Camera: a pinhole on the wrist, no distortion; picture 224 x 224 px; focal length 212.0 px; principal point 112.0 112.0 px. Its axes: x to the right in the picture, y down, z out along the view. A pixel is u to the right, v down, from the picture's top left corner.
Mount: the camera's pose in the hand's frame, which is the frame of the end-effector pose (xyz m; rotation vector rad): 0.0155 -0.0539 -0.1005 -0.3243 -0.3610 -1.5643
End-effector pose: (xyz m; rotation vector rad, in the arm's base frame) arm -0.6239 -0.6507 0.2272 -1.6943 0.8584 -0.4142
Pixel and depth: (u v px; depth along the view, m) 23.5 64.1 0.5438
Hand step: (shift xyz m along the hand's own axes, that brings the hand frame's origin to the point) -0.1115 0.3833 0.2933
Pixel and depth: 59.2 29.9 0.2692
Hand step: -0.0919 0.1221 0.1124
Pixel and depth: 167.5 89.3 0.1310
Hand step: -0.0018 -0.0295 0.0323
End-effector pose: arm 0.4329 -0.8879 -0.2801 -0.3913 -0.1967 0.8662
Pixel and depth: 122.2 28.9 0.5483
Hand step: -0.2099 0.1569 0.4018
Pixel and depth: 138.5 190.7 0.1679
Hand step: 0.0742 -0.0030 0.0622
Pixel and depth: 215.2 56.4 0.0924
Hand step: -0.0115 -0.0553 0.0016
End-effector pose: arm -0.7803 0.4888 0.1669 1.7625 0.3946 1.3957
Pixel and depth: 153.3 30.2 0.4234
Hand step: -0.1575 0.0526 0.3136
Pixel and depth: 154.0 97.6 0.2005
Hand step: -0.0027 -0.0051 0.0976
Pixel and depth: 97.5 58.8 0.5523
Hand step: -0.1321 0.2156 0.3804
